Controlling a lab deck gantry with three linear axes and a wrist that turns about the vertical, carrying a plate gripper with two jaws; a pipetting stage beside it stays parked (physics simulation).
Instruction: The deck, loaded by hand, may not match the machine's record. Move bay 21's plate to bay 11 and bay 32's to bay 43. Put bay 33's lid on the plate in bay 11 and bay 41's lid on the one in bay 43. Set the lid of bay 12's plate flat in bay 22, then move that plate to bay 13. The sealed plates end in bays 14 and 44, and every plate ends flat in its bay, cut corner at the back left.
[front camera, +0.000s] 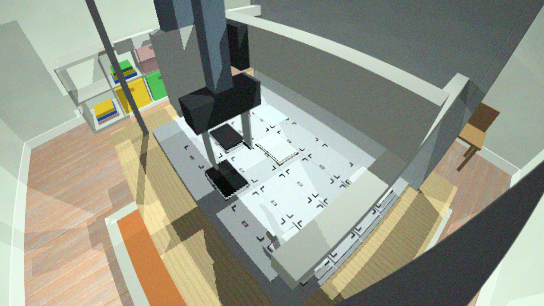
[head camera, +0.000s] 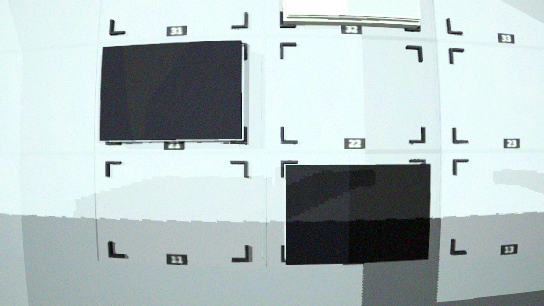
In view: my gripper (front camera: 231, 155), a black lid (head camera: 343, 213) and a black lid (head camera: 181, 90).
